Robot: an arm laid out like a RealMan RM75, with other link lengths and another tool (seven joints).
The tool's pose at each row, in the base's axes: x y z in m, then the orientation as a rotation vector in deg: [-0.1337, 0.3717, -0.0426, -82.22, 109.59, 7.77]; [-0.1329, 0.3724, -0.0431, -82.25, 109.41, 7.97]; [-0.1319, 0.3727, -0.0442, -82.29, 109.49, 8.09]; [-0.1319, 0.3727, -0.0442, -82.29, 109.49, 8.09]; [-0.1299, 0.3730, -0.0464, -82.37, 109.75, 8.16]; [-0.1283, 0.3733, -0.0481, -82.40, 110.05, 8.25]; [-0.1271, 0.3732, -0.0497, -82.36, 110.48, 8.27]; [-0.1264, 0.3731, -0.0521, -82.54, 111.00, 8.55]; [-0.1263, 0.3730, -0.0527, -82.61, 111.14, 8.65]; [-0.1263, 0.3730, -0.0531, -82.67, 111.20, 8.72]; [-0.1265, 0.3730, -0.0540, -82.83, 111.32, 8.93]
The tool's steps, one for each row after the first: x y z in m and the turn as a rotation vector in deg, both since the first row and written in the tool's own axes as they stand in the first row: [-0.0003, -0.0003, 0.0011, -0.08, -0.20, -0.04]; [0.0000, -0.0007, 0.0025, -0.20, -0.18, 0.01]; [0.0000, -0.0007, 0.0025, -0.20, -0.18, 0.01]; [0.0008, -0.0016, 0.0052, -0.36, 0.02, 0.10]; [0.0014, -0.0023, 0.0074, -0.53, 0.22, 0.25]; [0.0023, -0.0028, 0.0091, -0.65, 0.51, 0.48]; [0.0038, -0.0027, 0.0111, -1.07, 0.86, 0.70]; [0.0042, -0.0026, 0.0116, -1.21, 0.95, 0.75]; [0.0045, -0.0025, 0.0119, -1.30, 0.99, 0.77]; [0.0050, -0.0020, 0.0124, -1.55, 1.06, 0.80]
